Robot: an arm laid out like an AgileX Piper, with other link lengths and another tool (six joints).
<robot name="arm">
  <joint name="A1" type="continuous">
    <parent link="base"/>
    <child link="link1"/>
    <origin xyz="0 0 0.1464"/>
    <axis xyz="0 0 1"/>
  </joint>
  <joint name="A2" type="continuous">
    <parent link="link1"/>
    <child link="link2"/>
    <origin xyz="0 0 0"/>
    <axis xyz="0 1 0"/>
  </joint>
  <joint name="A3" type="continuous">
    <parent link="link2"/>
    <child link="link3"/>
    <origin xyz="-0.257 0 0.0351"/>
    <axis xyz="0 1 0"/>
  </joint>
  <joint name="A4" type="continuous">
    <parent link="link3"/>
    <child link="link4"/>
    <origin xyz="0.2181 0 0.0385"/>
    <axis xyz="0.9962 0 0.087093"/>
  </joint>
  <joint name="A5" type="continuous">
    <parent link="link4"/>
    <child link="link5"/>
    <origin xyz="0 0 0"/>
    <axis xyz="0 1 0"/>
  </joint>
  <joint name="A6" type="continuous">
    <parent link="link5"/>
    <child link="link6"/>
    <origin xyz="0.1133 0 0.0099"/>
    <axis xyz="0.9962 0 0.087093"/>
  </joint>
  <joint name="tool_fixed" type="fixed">
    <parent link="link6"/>
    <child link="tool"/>
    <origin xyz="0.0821 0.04 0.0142" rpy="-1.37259 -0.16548 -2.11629"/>
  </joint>
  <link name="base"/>
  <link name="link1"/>
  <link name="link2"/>
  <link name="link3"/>
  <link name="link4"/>
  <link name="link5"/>
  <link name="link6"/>
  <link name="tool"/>
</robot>
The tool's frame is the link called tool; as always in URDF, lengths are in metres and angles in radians. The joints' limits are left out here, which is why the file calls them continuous.
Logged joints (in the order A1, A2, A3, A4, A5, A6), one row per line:
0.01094 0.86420 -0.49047 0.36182 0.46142 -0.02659
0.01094 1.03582 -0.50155 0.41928 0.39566 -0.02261
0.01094 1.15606 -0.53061 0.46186 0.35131 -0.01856
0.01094 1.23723 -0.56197 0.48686 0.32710 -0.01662
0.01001 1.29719 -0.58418 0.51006 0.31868 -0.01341
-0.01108 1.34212 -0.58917 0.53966 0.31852 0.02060
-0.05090 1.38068 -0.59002 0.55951 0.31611 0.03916
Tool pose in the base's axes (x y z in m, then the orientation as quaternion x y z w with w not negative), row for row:
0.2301 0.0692 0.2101 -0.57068 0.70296 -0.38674 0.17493
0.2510 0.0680 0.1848 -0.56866 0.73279 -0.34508 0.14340
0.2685 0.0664 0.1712 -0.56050 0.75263 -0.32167 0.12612
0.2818 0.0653 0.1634 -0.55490 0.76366 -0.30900 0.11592
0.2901 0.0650 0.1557 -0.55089 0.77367 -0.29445 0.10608
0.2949 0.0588 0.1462 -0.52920 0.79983 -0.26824 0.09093
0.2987 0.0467 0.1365 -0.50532 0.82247 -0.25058 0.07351
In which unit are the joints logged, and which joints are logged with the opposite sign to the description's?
The joints are logged in radians. Opposite sign: none.
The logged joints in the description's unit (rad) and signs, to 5 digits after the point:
0.01094 0.86420 -0.49047 0.36182 0.46142 -0.02659
0.01094 1.03582 -0.50155 0.41928 0.39566 -0.02261
0.01094 1.15606 -0.53061 0.46186 0.35131 -0.01856
0.01094 1.23723 -0.56197 0.48686 0.32710 -0.01662
0.01001 1.29719 -0.58418 0.51006 0.31868 -0.01341
-0.01108 1.34212 -0.58917 0.53966 0.31852 0.02060
-0.05090 1.38068 -0.59002 0.55951 0.31611 0.03916

